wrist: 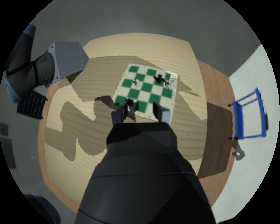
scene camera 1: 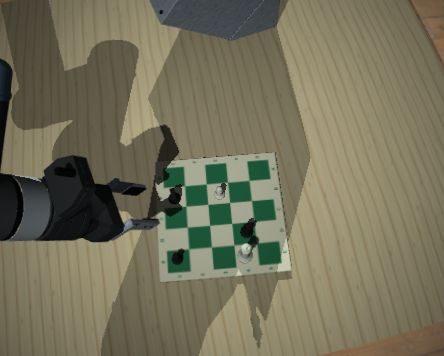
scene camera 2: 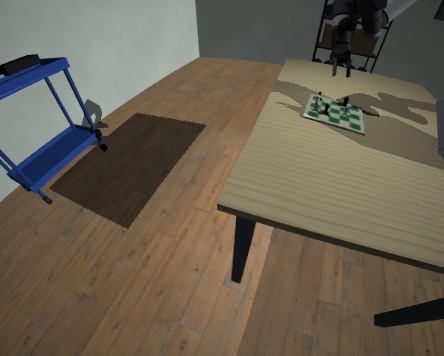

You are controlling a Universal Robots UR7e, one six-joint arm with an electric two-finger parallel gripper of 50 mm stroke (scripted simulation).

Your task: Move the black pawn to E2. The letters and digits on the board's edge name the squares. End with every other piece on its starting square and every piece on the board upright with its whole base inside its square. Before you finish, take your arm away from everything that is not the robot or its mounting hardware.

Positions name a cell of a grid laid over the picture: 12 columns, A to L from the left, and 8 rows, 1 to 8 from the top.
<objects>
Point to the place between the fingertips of the gripper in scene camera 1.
At D5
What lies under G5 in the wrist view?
The gripper.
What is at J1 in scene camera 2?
The gripper.
</objects>
